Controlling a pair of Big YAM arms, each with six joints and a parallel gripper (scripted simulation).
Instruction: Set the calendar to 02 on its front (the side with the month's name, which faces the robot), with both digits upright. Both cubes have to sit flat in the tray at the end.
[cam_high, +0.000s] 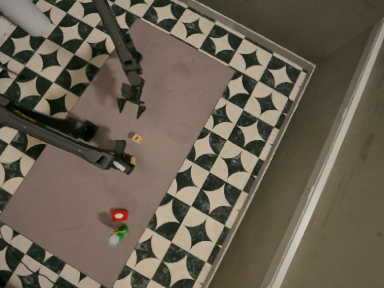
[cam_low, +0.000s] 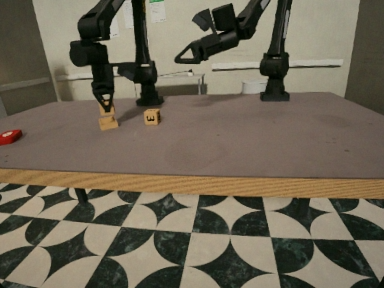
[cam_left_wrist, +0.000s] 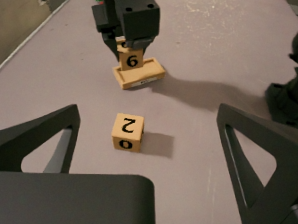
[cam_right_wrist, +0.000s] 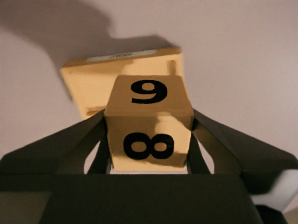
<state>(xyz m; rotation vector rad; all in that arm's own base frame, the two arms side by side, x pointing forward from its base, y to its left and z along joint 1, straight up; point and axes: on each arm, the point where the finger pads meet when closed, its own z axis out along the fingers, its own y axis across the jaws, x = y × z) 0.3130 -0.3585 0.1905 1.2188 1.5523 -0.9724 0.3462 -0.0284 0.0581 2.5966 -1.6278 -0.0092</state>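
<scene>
Now: right hand 6 cm above the wooden tray, 2 cm to the left of it and 2 cm past it. The rest, counted from my right hand: cube (15 cm to the left, 5 cm below, 2 cm behind); red block (31 cm to the right, 11 cm ahead, 5 cm below); white bottle (40 cm to the right, 18 cm ahead, 1 cm below).
</scene>
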